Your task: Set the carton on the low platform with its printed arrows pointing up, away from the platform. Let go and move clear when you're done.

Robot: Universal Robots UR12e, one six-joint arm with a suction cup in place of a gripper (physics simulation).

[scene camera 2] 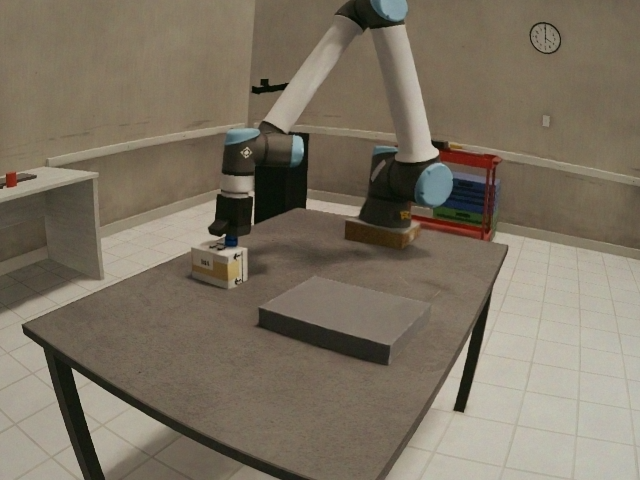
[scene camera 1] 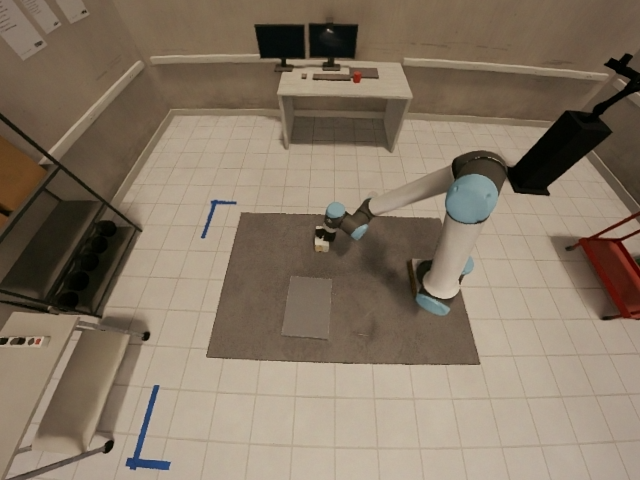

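A white carton with a tan band stands on the grey table, near its far edge in scene camera 1. In scene camera 2, the printed arrows on its right side face lie horizontally and point left; black marks show on its top. My suction gripper points down, its blue cup touching the carton's top face towards the back; whether suction holds cannot be told. In scene camera 1 the cup is hidden beneath the wrist. The low grey platform lies flat, apart from the carton, with nothing on it.
The arm's base stands on a wooden block at the table's right side in scene camera 1. A desk with two monitors stands beyond the table. A red cart and a black cabinet stand off the table.
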